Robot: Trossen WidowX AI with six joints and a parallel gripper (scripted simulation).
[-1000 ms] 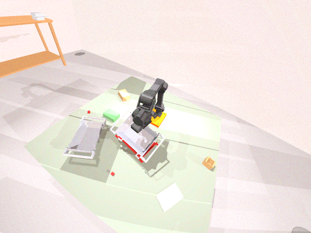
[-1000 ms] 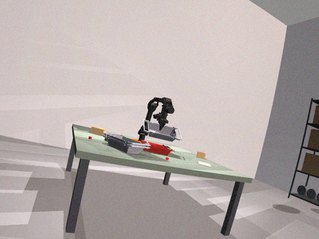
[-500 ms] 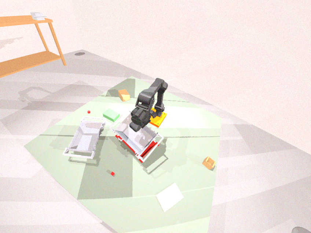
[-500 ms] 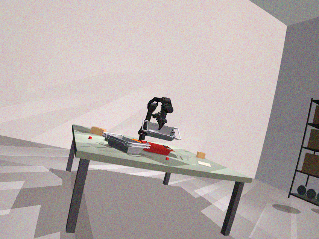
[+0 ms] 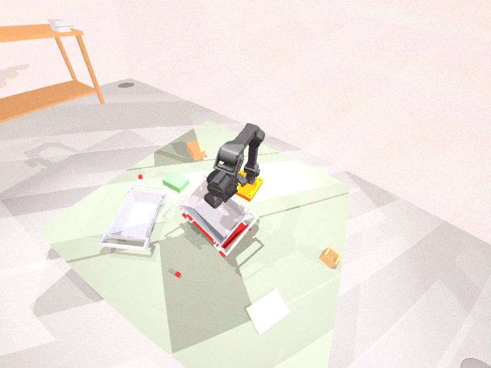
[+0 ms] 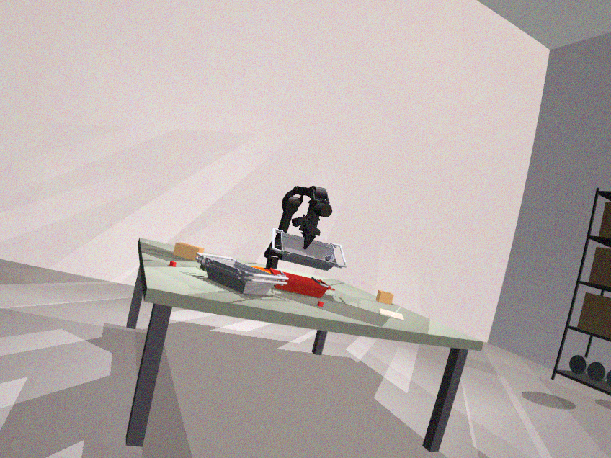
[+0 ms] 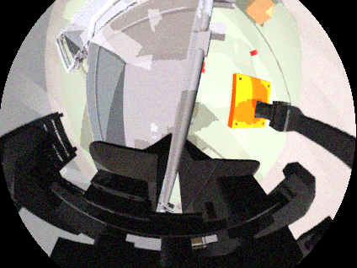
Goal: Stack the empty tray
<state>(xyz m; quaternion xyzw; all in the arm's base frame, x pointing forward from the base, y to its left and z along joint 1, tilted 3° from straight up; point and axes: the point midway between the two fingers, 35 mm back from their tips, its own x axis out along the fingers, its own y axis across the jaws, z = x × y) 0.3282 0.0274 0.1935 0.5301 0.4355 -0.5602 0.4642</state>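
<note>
Now: the grey tray 7 cm ahead of my gripper tip and 1 cm to the right of it. From my gripper tip the other things lie so: white sheet (23 cm ahead, 37 cm to the left, 18 cm below); green block (5 cm behind, 35 cm to the right, 16 cm below); red block (2 cm ahead, 17 cm below).
</note>
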